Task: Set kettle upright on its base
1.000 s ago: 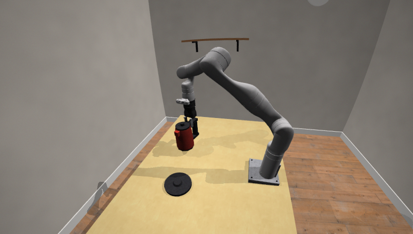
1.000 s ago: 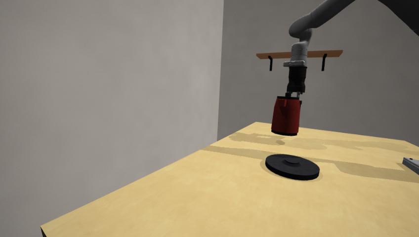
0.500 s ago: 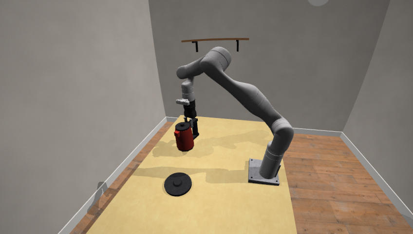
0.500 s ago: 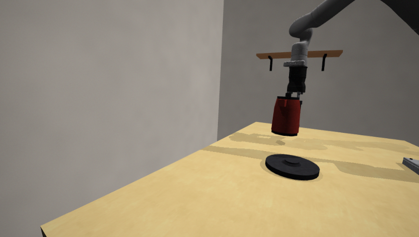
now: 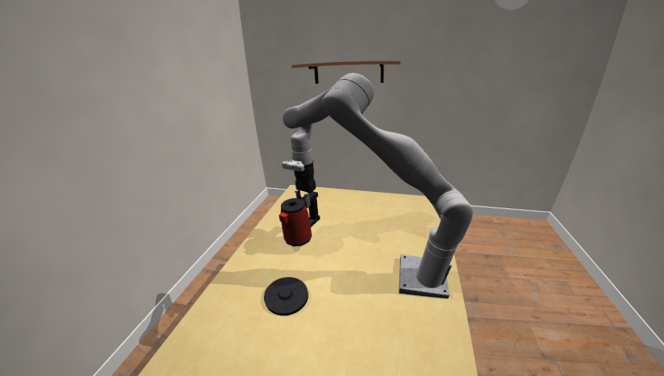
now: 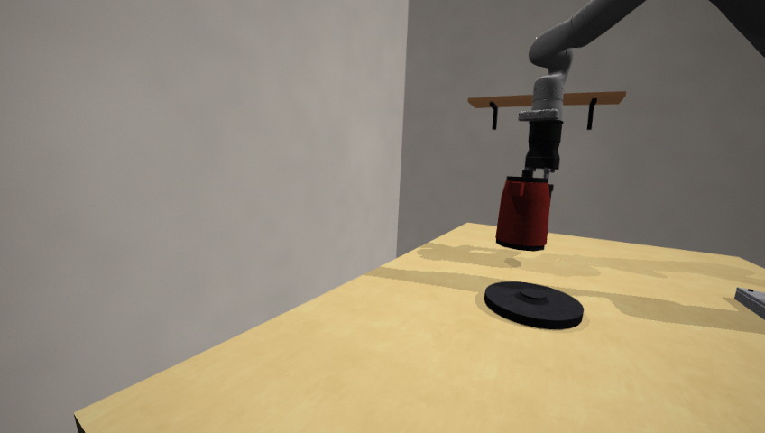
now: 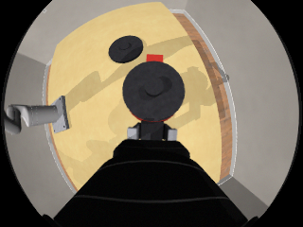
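The red kettle lies 1 cm ahead of my hand, 3 cm to the left of it and 5 cm below it. The rest, counted from my hand: round black base: 1 cm ahead, 32 cm to the left, 17 cm below.
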